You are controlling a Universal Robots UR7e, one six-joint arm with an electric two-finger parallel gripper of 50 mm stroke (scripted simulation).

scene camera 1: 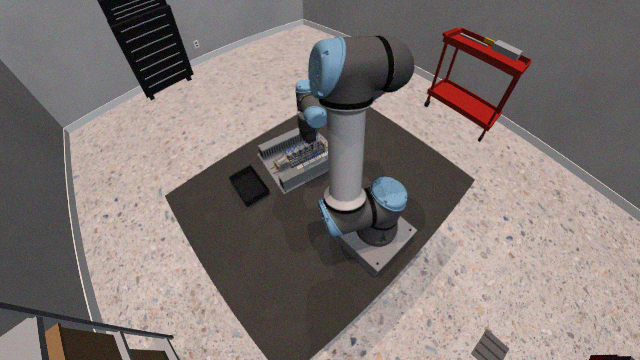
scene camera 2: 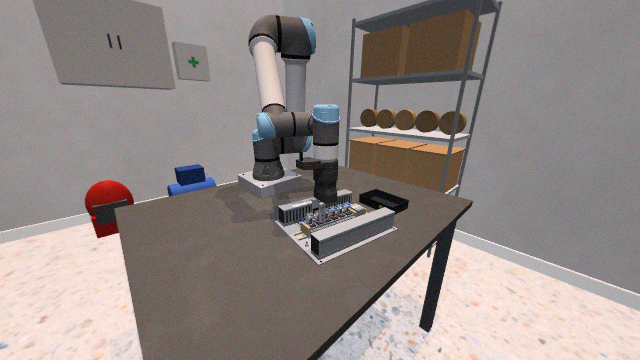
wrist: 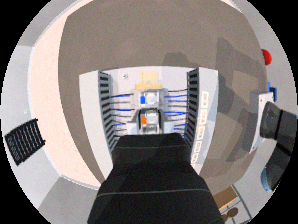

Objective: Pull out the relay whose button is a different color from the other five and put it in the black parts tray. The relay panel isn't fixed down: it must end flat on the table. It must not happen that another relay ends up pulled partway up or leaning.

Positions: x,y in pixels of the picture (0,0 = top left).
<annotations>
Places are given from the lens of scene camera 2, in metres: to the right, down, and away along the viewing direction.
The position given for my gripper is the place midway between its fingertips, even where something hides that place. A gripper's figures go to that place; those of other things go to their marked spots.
my gripper (scene camera 2: 318,219): 0.00, 0.13, 0.71
relay panel (scene camera 2: 322,243): 0.01, 0.16, 0.58
black parts tray (scene camera 2: 377,199): 0.25, 0.09, 0.98
The marked spots on the relay panel and the black parts tray are 0.47 m apart.
</annotations>
